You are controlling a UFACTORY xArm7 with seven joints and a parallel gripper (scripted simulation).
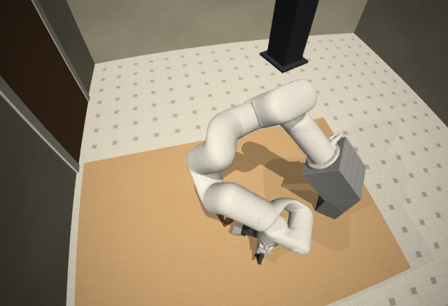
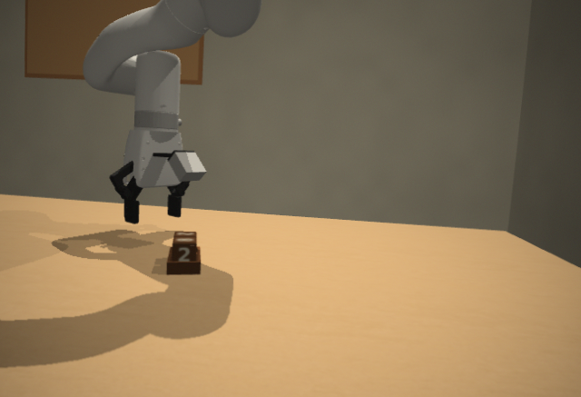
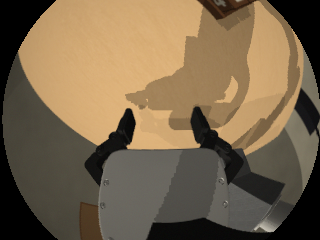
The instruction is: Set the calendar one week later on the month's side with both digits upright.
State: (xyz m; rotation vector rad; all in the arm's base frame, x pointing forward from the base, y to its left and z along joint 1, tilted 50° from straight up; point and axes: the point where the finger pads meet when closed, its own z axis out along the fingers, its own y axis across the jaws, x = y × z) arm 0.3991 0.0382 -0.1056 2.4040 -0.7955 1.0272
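My gripper is now 180 mm to the left of the brown tray, 60 mm short of it and 30 mm above it.
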